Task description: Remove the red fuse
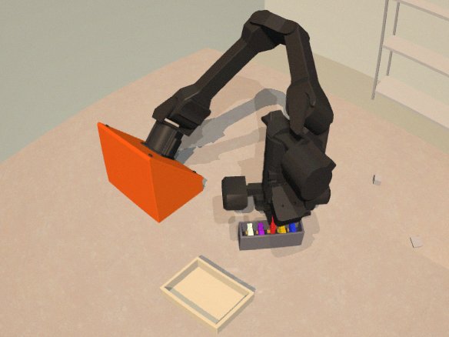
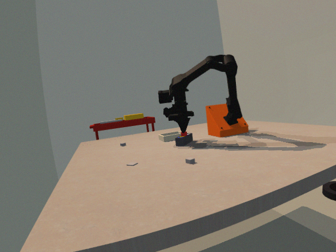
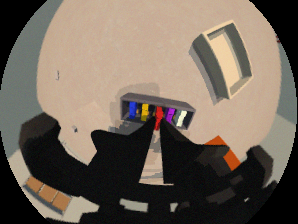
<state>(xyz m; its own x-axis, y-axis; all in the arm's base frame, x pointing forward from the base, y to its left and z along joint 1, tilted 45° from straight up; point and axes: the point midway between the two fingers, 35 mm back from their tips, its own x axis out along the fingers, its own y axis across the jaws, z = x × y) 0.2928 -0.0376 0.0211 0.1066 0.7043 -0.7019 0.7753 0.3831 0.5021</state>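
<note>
Right now my gripper tip is 3 cm above the purple fuse, 2 cm past it and 1 cm to the left of it. Also, from my gripper tip: cream tray (19 cm to the right, 5 cm below, 2 cm behind); then yellow fuse (3 cm below, 2 cm ahead, 1 cm to the left); then red fuse (1 cm below).
</note>
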